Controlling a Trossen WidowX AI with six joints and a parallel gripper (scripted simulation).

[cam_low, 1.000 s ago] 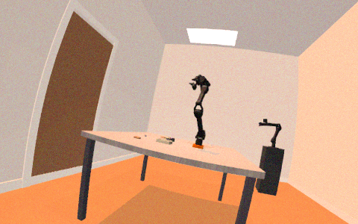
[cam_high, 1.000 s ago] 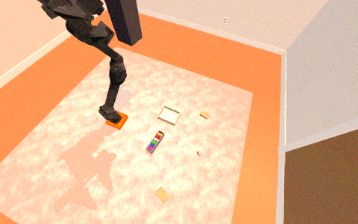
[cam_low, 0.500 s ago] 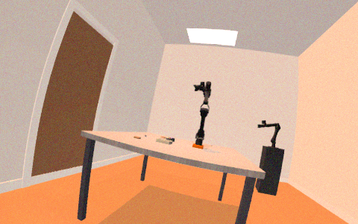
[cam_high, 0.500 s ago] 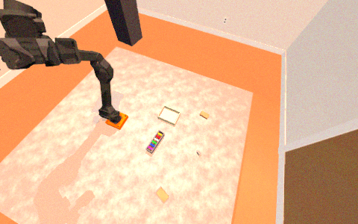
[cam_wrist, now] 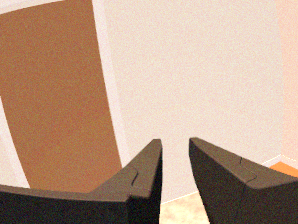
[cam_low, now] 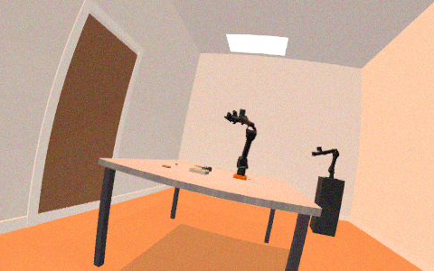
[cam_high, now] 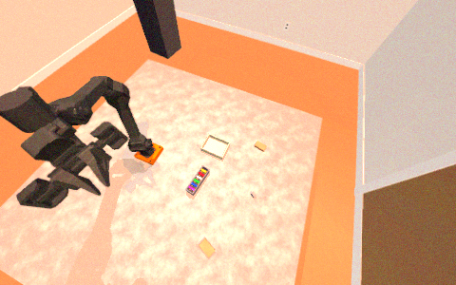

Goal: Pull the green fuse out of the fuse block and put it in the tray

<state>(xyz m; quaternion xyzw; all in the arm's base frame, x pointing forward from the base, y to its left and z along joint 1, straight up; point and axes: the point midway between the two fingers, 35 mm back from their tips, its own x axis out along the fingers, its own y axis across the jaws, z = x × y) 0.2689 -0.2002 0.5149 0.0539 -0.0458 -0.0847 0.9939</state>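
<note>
Right now my gripper tip is 520 mm above the green fuse, 200 mm to the right of it and 10 mm short of it. Also, from my gripper tip: white tray 540 mm below, 410 mm to the left, 10 mm behind.
</note>
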